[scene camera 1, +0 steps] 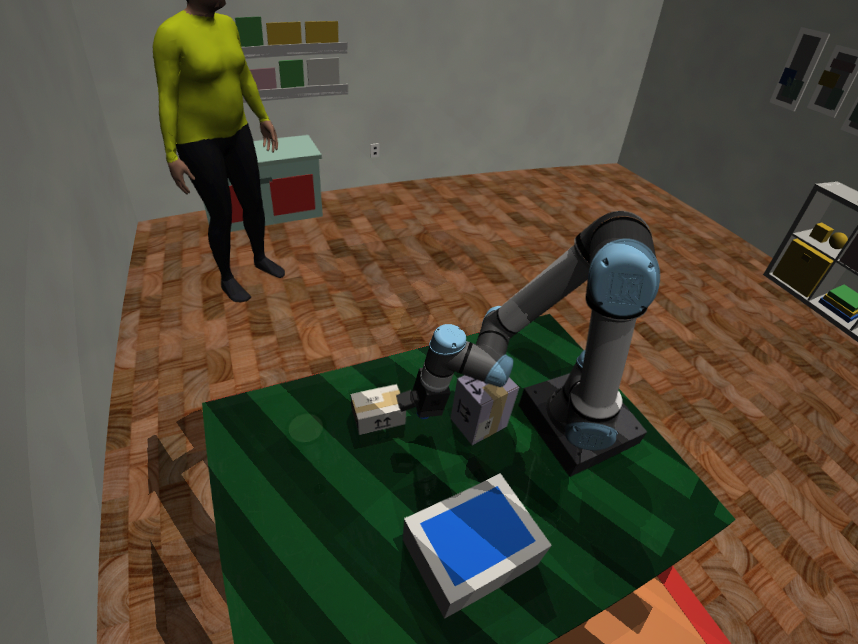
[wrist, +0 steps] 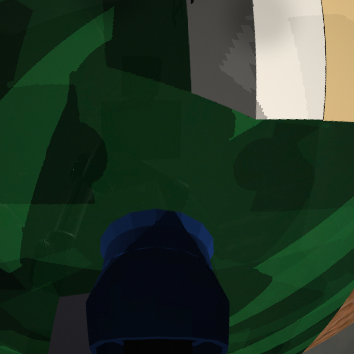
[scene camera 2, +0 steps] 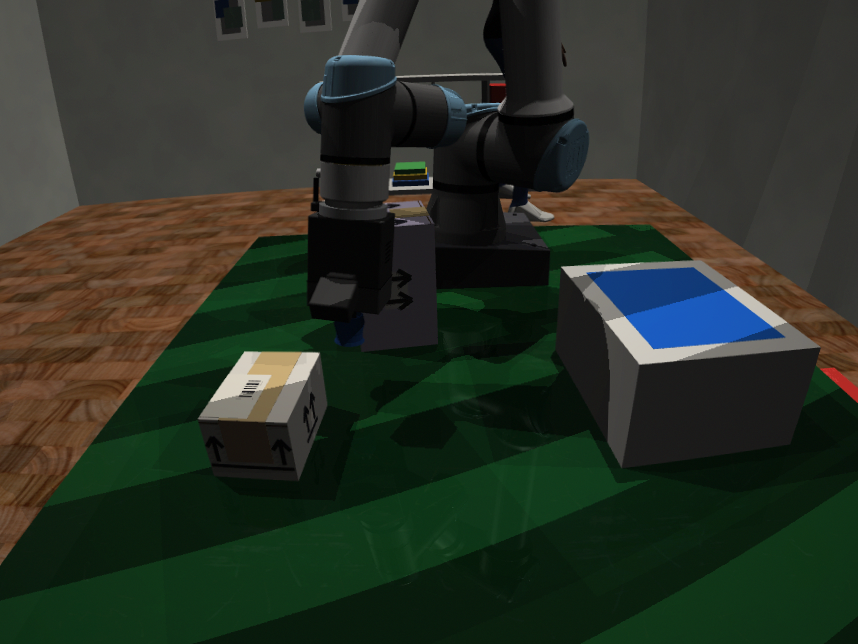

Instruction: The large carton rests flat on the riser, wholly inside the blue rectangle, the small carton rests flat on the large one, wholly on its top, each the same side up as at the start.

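The large lilac carton [scene camera 1: 490, 414] [scene camera 2: 419, 249] [wrist: 67, 325] stands tall on the green mat near the arm's base, its arrows pointing sideways. My gripper [scene camera 1: 427, 415] [scene camera 2: 349, 334] [wrist: 157, 230] is a blue suction cup, shut with nothing on it; it hangs low beside the large carton, hiding part of it in the scene camera 2 view. The small white carton [scene camera 1: 379, 420] [scene camera 2: 259, 395] [wrist: 290, 60] rests flat on the mat, arrows up, on the other side of the cup. The white riser [scene camera 1: 438, 571] [scene camera 2: 720, 408] bears the bare blue rectangle [scene camera 1: 478, 533] [scene camera 2: 686, 305].
The arm's dark base plate [scene camera 1: 571, 454] [scene camera 2: 492, 266] stands close to the large carton. The green mat [scene camera 1: 277, 506] [scene camera 2: 415, 575] lies under both cartons and the riser. A person in a yellow top [scene camera 1: 207, 76] stands on the wooden floor beyond the mat.
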